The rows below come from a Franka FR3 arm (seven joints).
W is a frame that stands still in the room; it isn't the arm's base.
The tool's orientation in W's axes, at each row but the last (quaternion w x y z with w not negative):
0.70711 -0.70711 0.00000 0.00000
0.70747 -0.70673 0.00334 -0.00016
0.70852 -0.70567 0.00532 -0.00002
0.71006 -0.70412 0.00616 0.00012
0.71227 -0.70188 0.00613 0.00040
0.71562 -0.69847 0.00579 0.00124
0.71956 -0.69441 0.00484 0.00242
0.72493 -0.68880 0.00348 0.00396
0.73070 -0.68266 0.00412 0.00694
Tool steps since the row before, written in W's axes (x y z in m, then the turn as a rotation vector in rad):
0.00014 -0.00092 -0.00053 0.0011 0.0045 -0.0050
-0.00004 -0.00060 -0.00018 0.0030 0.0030 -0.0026
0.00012 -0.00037 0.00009 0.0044 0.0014 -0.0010
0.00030 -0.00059 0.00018 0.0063 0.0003 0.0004
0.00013 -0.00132 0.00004 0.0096 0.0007 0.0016
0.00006 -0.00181 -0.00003 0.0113 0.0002 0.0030
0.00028 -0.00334 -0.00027 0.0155 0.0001 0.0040
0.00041 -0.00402 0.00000 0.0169 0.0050 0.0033
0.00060 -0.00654 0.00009 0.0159 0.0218 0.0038
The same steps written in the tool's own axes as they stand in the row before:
0.00014 0.00053 -0.00092 0.0011 0.0050 0.0045
-0.00004 0.00018 -0.00060 0.0030 0.0026 0.0030
0.00012 -0.00009 -0.00037 0.0044 0.0010 0.0014
0.00030 -0.00019 -0.00059 0.0063 -0.0005 0.0004
0.00014 -0.00006 -0.00132 0.0096 -0.0017 0.0008
0.00007 -0.00001 -0.00181 0.0113 -0.0031 0.0003
0.00029 0.00015 -0.00335 0.0155 -0.0042 0.0003
0.00041 -0.00021 -0.00401 0.0169 -0.0032 0.0052
0.00057 -0.00054 -0.00652 0.0159 -0.0026 0.0220

